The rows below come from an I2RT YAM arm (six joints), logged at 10 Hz.
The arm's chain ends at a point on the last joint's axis. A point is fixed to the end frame.
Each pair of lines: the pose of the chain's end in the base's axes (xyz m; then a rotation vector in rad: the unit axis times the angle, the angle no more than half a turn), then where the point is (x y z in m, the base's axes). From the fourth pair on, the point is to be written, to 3 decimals.
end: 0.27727 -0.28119 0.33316 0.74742 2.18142 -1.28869
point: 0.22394 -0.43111 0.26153
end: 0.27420 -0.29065 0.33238 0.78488 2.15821 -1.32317
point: 0.21573 -0.43990 0.26342
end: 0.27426 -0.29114 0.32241 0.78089 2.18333 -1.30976
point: 0.21568 -0.43934 0.25130
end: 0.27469 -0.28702 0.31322 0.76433 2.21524 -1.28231
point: 0.218 -0.434 0.239
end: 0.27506 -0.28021 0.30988 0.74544 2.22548 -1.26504
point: 0.221 -0.428 0.234
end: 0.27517 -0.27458 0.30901 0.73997 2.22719 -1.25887
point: 0.222 -0.422 0.233
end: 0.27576 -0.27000 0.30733 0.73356 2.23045 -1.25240
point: 0.223 -0.418 0.231
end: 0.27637 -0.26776 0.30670 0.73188 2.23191 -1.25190
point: 0.224 -0.416 0.230
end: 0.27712 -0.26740 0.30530 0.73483 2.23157 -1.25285
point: 0.225 -0.415 0.229
